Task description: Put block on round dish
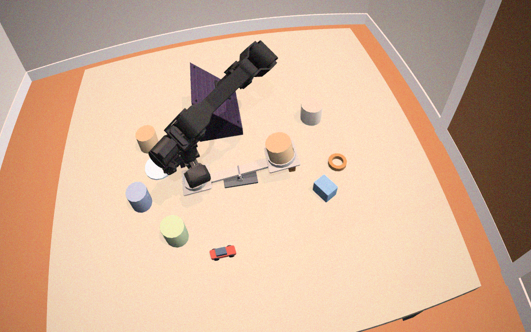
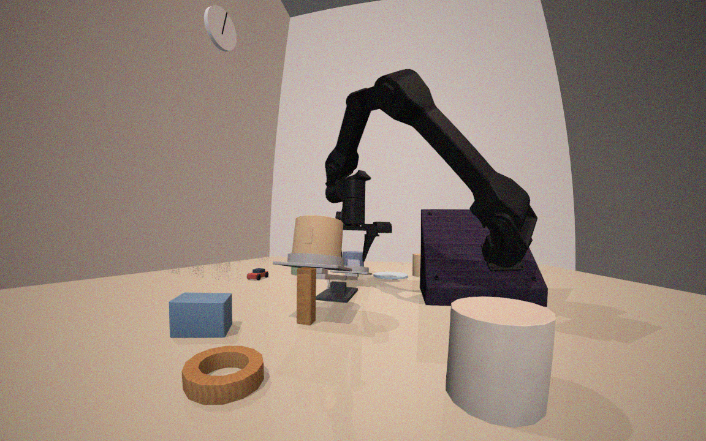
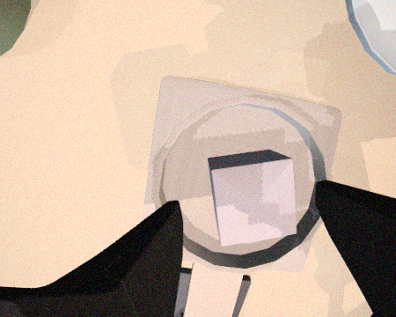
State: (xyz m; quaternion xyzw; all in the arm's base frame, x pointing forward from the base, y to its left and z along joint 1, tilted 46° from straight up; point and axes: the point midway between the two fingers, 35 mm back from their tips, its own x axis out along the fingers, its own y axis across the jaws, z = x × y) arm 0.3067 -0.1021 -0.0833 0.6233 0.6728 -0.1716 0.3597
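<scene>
Right now my gripper tip is 1 cm above the small block. From my gripper tip the other things lie so: lavender cylinder 16 cm to the right, 3 cm ahead, 2 cm below; small balance 13 cm to the left, 3 cm below, 1 cm ahead; round white dish 12 cm to the right, 9 cm behind, 5 cm below.
</scene>
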